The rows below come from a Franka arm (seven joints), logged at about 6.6 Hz.
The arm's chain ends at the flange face. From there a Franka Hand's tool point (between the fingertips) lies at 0.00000 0.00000 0.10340 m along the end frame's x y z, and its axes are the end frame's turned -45 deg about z.
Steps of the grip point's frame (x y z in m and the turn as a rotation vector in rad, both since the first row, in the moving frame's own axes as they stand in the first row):
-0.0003, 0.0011, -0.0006, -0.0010, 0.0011, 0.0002
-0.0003, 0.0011, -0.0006, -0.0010, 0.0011, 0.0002
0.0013, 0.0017, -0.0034, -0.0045, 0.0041, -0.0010
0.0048, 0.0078, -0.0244, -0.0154, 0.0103, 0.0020
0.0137, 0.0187, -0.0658, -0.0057, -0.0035, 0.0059
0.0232, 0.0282, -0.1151, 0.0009, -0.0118, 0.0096
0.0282, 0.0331, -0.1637, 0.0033, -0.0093, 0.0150
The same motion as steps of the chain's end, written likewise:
0.0004, 0.0010, -0.0006, 0.0001, 0.0015, 0.0002
0.0004, 0.0010, -0.0006, 0.0001, 0.0015, 0.0002
0.0015, 0.0003, -0.0034, -0.0003, 0.0061, -0.0010
0.0070, 0.0017, -0.0244, -0.0036, 0.0182, 0.0020
0.0228, 0.0029, -0.0658, -0.0065, 0.0016, 0.0059
0.0373, 0.0027, -0.1151, -0.0077, -0.0090, 0.0096
0.0443, 0.0030, -0.1637, -0.0042, -0.0089, 0.0150

